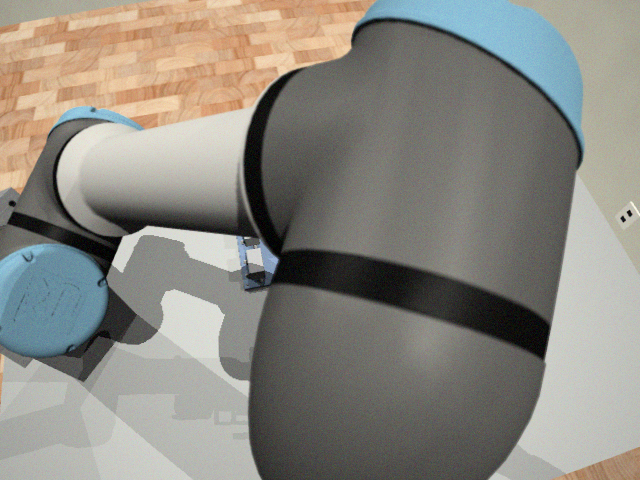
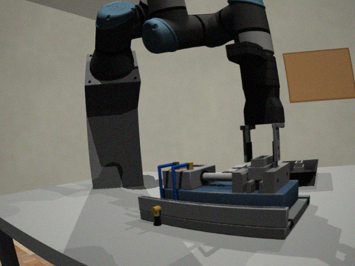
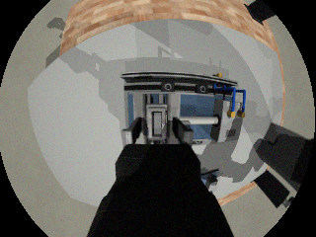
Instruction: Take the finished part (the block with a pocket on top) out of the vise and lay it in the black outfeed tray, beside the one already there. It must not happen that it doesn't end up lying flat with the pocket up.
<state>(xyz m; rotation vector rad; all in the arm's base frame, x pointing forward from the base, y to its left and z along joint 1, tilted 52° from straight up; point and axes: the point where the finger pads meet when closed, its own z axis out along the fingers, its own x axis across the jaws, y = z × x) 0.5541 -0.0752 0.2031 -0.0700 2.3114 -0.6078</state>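
Now: the blue base 70 mm behind my hand, 10 mm to the left of it and 80 mm below it. Round my hand: blue fixture plate 120 mm behind, 360 mm to the left, 120 mm below; then yellow block 80 mm behind, 400 mm to the left, 100 mm below.
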